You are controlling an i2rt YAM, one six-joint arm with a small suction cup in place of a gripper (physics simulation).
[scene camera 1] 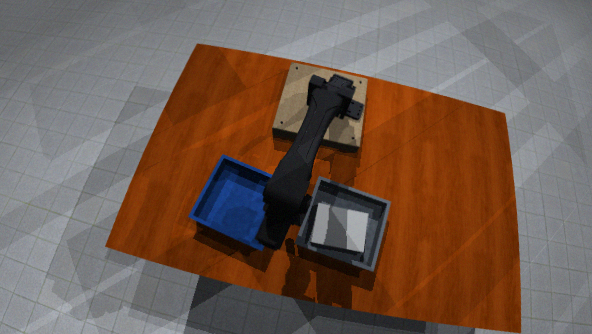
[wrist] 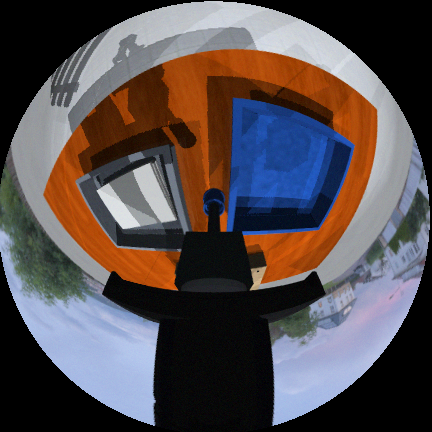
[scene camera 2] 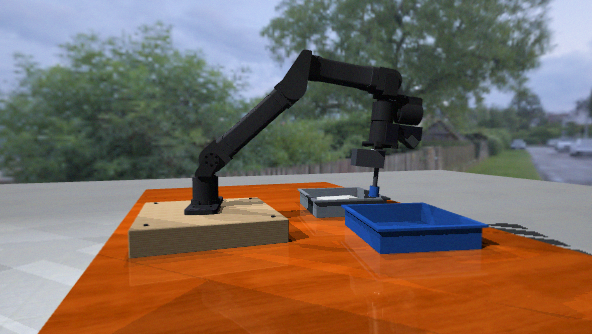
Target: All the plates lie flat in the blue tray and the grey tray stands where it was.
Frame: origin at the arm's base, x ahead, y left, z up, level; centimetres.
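Seen in the pictures: end effector, tool point: (wrist: 213,197) (scene camera 2: 373,196); arm's base, origin of the base link: (scene camera 2: 205,206).
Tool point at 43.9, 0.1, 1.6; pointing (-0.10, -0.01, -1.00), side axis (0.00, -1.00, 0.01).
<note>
Offsets run from my tool point to a thing's top centre, as dx, dy, dz. Level surfaces: height alone.
The white rectangular plates {-3.1, +16.8, -3.9} (scene camera 1: 357,230) (scene camera 2: 335,197) (wrist: 137,197) lie stacked in the grey tray {-4.7, +17.3, -1.7} (scene camera 1: 381,235) (scene camera 2: 330,210) (wrist: 182,200); layered edges show along one side in the wrist view, but I cannot count them. The blue tray {+1.8, -14.6, -1.7} (scene camera 1: 235,200) (scene camera 2: 430,241) (wrist: 285,150) stands beside it, and no plate shows in it. My gripper, a small blue suction cup (scene camera 2: 374,191) (wrist: 214,196), points down with nothing on it, over the gap between the trays in the wrist view. In scene camera 1 the arm hides the cup and part of the blue tray's side.
The arm's wooden base block (scene camera 1: 295,110) (scene camera 2: 210,237) (wrist: 257,275) stands on the orange wooden table {dz -6.7} (scene camera 1: 440,200) (scene camera 2: 250,300) (wrist: 300,75), behind the two trays as seen from scene camera 1. The raised tray walls face each other across a narrow gap.
</note>
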